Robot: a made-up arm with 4 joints.
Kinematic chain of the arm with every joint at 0, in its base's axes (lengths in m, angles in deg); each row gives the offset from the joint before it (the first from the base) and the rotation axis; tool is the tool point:
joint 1: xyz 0 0 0.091 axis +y
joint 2: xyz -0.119 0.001 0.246 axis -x
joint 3: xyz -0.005 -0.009 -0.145 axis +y
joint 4: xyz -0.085 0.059 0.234 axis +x
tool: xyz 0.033 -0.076 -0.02
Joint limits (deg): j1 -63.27..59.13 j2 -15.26..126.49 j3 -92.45..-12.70 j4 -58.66..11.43
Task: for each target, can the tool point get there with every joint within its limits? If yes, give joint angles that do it. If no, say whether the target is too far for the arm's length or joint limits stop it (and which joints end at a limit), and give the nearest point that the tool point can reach.
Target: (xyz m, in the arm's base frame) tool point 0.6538 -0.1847 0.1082
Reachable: no: joint limits stop it (at a limit: joint 1, joint 2, joint 3, joint 4) | nearest point 0.1910 -0.0383 0.4826 | short by 0.613 m
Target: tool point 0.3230 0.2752 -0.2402
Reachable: no: joint limits stop it (at a limit: joint 1, joint 2, joint 3, joint 4) | nearest point -0.1822 0.0353 -0.1766 | short by 0.563 m
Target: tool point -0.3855 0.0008 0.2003
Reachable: yes | joints -32.71 31.57 -23.83 -13.23
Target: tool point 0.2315 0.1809 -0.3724
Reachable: no: joint limits stop it (at a limit: joint 1, joint 2, joint 3, joint 4) | nearest point -0.1822 0.0353 -0.1766 | short by 0.480 m
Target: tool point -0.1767 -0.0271 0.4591
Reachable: yes | joints 30.00 0.33 -46.72 -21.84
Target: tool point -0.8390 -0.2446 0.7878
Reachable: no: too far | nearest point -0.4279 -0.1633 0.4463 | short by 0.541 m
